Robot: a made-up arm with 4 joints.
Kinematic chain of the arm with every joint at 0, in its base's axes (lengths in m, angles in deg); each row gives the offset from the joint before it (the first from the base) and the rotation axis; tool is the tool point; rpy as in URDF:
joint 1: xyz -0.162 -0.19 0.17 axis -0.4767 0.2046 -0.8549
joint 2: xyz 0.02 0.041 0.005 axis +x
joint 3: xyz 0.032 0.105 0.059 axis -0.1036 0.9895 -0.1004
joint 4: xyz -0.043 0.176 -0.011 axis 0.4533 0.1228 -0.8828
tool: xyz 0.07 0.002 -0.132 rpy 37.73 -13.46 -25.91
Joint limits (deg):
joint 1: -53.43..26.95
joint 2: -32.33..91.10
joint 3: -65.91..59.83
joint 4: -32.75..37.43
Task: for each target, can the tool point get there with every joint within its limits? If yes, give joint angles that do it. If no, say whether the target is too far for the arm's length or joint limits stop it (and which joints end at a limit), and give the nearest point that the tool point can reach.
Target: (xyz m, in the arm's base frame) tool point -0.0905 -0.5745 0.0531
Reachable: no: joint limits stop it (at a limit: joint 1, joint 2, joint 3, joint 4) | nearest point -0.2693 -0.2998 0.4294 | short by 0.499 m
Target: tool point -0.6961 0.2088 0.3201
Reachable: no: too far | nearest point -0.4052 0.0189 0.2553 | short by 0.353 m
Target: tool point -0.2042 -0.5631 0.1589
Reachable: no: joint limits stop it (at a limit: joint 1, joint 2, joint 3, joint 4) | nearest point -0.2693 -0.2998 0.4294 | short by 0.383 m
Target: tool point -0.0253 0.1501 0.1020
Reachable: yes | joints -4.50 -16.53 -51.10 0.36
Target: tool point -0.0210 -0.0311 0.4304
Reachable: yes | joints 10.09 80.77 -12.57 -13.17
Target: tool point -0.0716 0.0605 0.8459
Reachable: no: too far | nearest point -0.1263 -0.0488 0.5120 | short by 0.356 m
